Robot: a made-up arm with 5 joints.
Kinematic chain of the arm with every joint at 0, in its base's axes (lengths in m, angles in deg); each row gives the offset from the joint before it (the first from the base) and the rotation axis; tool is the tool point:
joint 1: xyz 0 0 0.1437 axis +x
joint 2: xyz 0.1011 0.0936 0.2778 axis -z
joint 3: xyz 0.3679 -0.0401 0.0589 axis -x
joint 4: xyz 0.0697 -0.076 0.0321 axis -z
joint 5: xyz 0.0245 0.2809 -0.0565 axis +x
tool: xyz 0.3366 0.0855 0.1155
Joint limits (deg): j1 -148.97..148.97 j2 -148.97..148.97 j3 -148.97..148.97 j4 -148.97..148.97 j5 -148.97..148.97
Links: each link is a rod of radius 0.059 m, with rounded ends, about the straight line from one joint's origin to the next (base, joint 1, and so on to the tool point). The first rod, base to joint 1, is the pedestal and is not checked.
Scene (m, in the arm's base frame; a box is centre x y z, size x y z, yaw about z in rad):
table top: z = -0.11
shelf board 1: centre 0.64 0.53 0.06 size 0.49 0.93 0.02 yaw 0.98
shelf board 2: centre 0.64 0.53 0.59 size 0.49 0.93 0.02 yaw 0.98
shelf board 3: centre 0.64 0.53 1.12 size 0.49 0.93 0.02 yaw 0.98
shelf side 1: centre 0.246 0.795 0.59 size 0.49 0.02 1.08 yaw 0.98
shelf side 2: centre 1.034 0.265 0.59 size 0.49 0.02 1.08 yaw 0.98
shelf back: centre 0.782 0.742 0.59 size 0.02 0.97 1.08 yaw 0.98
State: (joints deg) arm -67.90 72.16 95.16 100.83 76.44
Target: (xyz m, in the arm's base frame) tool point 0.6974 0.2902 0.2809
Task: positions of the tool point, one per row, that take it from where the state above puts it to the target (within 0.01 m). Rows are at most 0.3 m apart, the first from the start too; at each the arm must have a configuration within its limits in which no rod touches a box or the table.
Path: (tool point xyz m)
1: 0.2605 0.4683 0.8464
2: 0.1898 0.3362 0.8202
3: 0.2180 0.1775 0.9894
4: 0.2790 -0.0501 1.0609
5: 0.3820 -0.2762 1.0070
6: 0.5119 -0.4235 0.8416
7: 0.6324 -0.4394 0.6183
8: 0.6986 -0.3197 0.4116
9: 0.6765 -0.1154 0.2884
10: 0.5603 0.0859 0.2809
11: 0.6974 0.2902 0.2809

